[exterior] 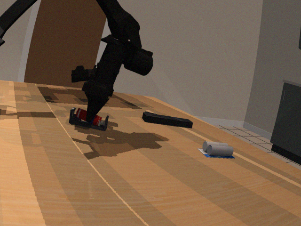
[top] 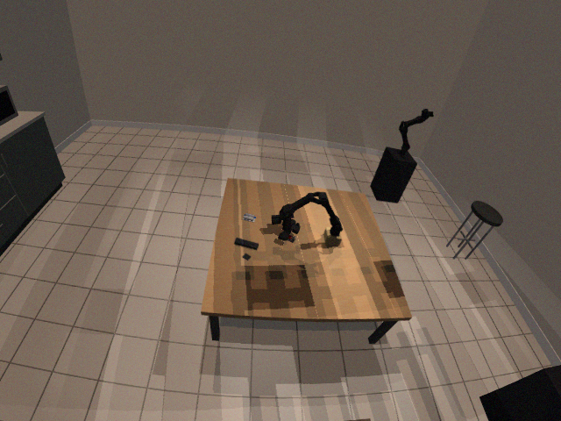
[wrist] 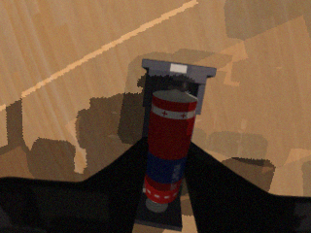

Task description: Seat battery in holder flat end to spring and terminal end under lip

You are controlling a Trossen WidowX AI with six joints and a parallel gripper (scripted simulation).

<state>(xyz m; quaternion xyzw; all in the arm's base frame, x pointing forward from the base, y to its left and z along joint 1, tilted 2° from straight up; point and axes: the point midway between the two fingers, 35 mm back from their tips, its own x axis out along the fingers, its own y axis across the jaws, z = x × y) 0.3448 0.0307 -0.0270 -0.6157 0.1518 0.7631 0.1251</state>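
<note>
Now: the battery 1 cm above my gripper tip. From my gripper tip the other things lie so: long black bar: 29 cm ahead, 10 cm to the left; then small dark block: 28 cm ahead, 20 cm to the left, 1 cm below.
</note>
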